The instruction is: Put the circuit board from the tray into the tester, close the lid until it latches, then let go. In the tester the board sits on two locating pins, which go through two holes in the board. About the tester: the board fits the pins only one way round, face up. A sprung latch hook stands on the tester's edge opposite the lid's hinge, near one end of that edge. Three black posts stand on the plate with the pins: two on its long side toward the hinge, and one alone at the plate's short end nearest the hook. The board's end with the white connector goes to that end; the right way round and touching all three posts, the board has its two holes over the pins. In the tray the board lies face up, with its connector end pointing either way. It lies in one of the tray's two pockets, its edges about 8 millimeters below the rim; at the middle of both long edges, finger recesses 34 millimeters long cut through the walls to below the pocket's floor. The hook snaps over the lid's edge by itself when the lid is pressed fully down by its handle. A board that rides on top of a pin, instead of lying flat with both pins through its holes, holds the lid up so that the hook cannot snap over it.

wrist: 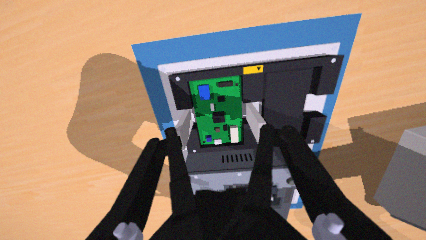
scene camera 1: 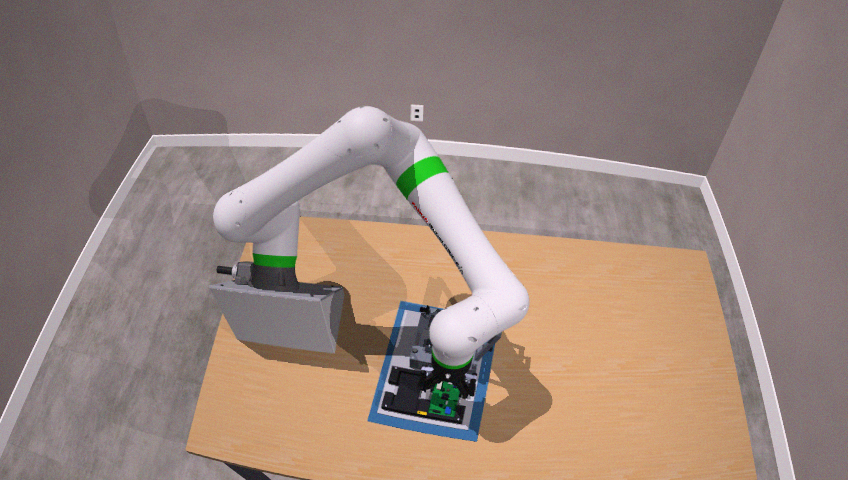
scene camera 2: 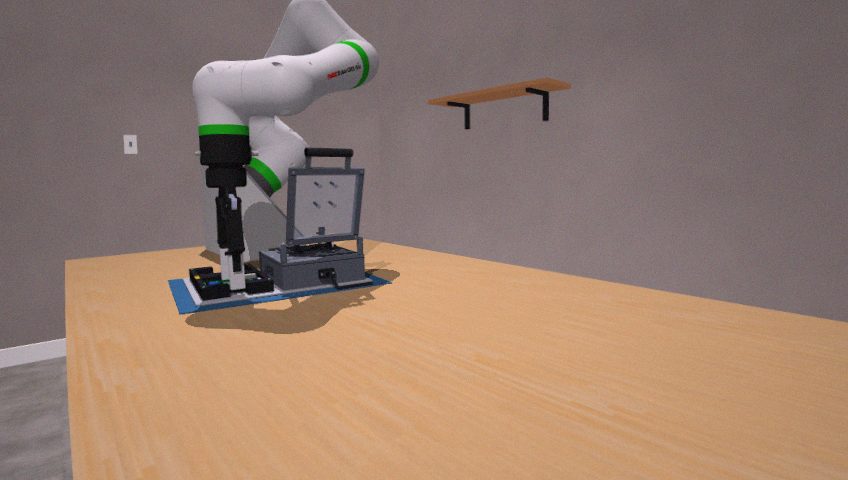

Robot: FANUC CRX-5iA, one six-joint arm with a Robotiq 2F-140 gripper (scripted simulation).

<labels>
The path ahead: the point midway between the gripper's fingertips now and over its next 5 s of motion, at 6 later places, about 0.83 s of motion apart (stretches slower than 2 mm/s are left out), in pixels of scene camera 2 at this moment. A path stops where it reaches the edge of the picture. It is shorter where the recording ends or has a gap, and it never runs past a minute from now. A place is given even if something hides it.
My gripper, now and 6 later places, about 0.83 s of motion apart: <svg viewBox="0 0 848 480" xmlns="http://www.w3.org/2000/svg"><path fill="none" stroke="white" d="M233 283L233 284L232 276L232 270L231 261L229 236L235 233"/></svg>
</labels>
